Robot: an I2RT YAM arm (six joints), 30 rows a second.
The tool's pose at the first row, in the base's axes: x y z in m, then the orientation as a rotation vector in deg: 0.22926 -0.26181 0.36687 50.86 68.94 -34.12
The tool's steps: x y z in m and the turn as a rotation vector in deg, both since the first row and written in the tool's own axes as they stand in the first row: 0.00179 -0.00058 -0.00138 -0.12 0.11 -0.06; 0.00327 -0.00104 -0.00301 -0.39 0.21 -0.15; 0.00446 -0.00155 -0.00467 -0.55 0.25 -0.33; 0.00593 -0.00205 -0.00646 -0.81 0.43 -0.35; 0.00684 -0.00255 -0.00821 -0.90 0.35 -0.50; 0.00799 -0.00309 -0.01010 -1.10 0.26 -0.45; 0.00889 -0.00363 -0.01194 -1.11 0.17 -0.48; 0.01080 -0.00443 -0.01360 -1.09 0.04 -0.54; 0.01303 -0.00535 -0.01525 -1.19 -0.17 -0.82; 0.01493 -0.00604 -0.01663 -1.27 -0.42 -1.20; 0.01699 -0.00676 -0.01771 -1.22 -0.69 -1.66; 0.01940 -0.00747 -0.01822 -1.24 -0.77 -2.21; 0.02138 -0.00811 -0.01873 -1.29 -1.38 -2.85
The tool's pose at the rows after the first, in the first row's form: 0.22856 -0.26086 0.36486 50.77 69.09 -34.05; 0.22773 -0.25966 0.36315 50.53 69.28 -33.91; 0.22676 -0.25847 0.36170 50.31 69.44 -33.93; 0.22581 -0.25716 0.35997 50.15 69.67 -33.71; 0.22473 -0.25591 0.35879 49.96 69.69 -33.81; 0.22361 -0.25455 0.35735 49.78 69.62 -33.67; 0.22244 -0.25325 0.35615 49.72 69.56 -33.72; 0.22144 -0.25218 0.35394 49.66 69.47 -33.83; 0.22044 -0.25116 0.35138 49.33 69.44 -34.07; 0.21968 -0.25027 0.34924 48.96 69.42 -34.42; 0.21910 -0.24963 0.34696 48.64 69.40 -34.92; 0.21893 -0.24945 0.34441 48.28 69.61 -35.38; 0.21869 -0.24925 0.34229 47.64 69.38 -36.09
